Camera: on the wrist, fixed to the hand. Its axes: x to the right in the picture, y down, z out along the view.
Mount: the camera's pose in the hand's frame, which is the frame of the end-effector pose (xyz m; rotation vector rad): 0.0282 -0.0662 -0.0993 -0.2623 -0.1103 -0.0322
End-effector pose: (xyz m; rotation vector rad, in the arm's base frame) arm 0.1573 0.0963 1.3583 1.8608 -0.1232 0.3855
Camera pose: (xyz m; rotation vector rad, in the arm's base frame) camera 0.1820 0.2140 1.3346 1.6223 -0.2086 0.2321
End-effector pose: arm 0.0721 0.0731 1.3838 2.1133 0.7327 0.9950
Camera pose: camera -0.0061 0.1672 1.3925 1.9057 0.5479 0.8969
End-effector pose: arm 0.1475 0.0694 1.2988 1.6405 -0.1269 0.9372
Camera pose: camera 0.1528 0.1870 1.2645 1.4459 -0.2862 0.7707
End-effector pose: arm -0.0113 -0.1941 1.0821 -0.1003 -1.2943 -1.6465
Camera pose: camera -0.0258 -0.2931 1.0112 -0.3342 -1.1597 -1.8540
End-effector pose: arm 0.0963 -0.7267 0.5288 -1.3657 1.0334 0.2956
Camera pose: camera 0.1164 -0.8423 0.5645 -1.5809 0.9026 0.4906
